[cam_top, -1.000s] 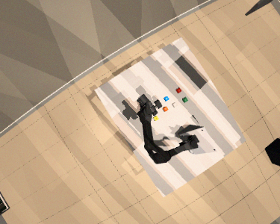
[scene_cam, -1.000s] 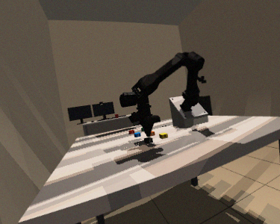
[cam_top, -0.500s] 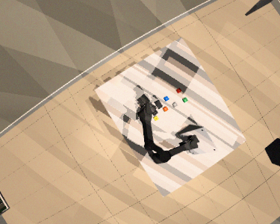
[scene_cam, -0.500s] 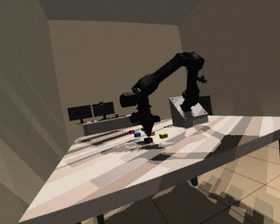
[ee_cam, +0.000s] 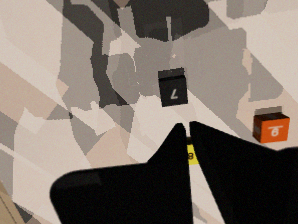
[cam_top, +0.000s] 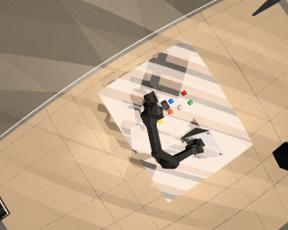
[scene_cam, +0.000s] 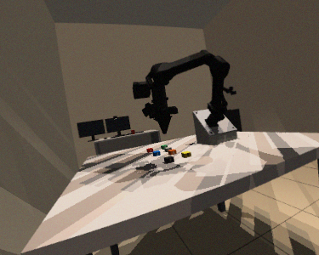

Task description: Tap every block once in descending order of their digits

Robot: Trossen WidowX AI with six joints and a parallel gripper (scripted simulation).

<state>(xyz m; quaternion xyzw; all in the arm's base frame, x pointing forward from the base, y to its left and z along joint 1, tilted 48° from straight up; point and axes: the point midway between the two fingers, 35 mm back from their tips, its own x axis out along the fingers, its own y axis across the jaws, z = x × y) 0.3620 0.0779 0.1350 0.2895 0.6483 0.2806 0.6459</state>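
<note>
Now: the grey block 80 mm behind my gripper tip, 210 mm to the right of it and 110 mm below it. From my gripper tip the other things lie so: yellow block: 90 mm behind, 10 mm to the right, 110 mm below; black block: 110 mm below; orange block: 70 mm behind, 120 mm to the right, 110 mm below.
</note>
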